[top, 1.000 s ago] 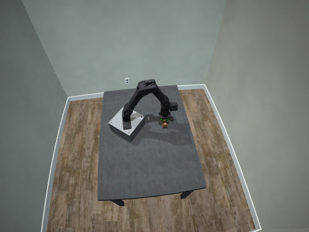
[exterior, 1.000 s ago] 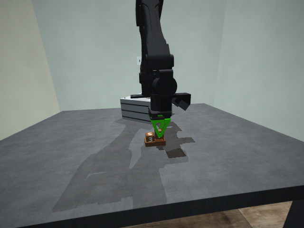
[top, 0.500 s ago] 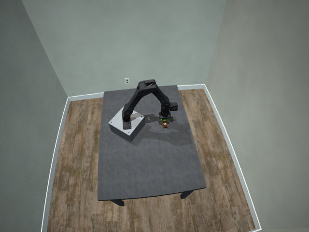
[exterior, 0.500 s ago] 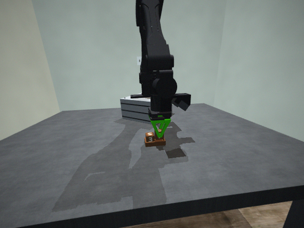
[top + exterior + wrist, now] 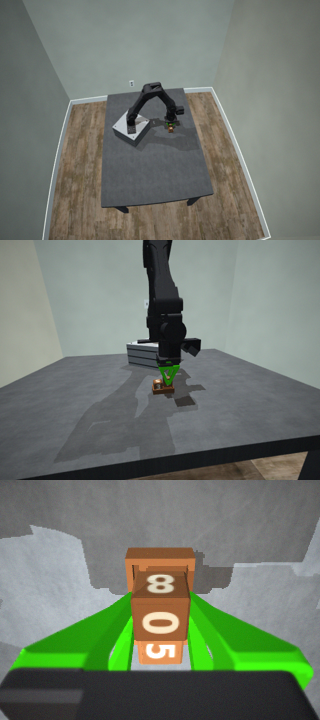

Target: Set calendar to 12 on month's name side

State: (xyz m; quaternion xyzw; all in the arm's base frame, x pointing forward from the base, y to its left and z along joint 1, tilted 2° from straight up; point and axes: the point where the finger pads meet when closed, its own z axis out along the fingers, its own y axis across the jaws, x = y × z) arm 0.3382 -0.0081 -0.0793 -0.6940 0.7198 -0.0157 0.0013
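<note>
Now: hand 30 mm above the brown tray and 20 mm to the left of it.
</note>
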